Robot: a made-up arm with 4 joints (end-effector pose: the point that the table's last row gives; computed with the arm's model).
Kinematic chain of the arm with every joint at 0, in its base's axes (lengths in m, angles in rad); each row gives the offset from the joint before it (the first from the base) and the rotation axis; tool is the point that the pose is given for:
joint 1: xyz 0 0 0.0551 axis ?
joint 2: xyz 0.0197 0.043 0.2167 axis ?
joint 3: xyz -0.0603 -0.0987 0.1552 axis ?
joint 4: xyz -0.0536 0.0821 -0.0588 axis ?
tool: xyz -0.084 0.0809 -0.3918
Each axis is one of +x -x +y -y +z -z.
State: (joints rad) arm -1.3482 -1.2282 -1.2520 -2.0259
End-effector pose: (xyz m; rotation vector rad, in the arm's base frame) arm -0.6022 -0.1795 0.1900 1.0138 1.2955 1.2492
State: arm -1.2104 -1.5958 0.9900 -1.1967
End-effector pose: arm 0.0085 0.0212 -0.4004 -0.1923 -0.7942 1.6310
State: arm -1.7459 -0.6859 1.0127 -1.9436
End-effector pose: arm -0.1753 -0.4222 -0.3662 -1.0995 -0.1715 0.3378
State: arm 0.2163 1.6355 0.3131 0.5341
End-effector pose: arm 0.0132 -0.2451 0.2121 -1.4149 0.0122 0.8140
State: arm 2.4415 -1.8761 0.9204 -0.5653
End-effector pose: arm 0.2979 0.3037 0.2801 1.6219 1.2805 -1.0846
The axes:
joint 1: +y
joint 2: -x
joint 3: +z
joint 4: -y

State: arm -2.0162 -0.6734 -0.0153 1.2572
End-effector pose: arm -0.2655 0.1548 0.2110 -0.9372 2.8519 -0.3502
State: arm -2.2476 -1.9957 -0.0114 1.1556
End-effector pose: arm -0.4024 0.1440 0.0298 -2.1708 1.6230 -1.3081
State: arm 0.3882 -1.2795 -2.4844 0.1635
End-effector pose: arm 0.0904 0.2814 -0.0317 -0.0601 1.6561 -2.1962
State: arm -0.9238 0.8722 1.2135 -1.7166
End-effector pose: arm -0.7723 -0.0613 0.2082 -1.3636 1.1845 -0.4834
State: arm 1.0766 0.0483 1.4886 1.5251
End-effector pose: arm 0.0922 0.2900 0.3043 1.4320 -0.3261 0.4370
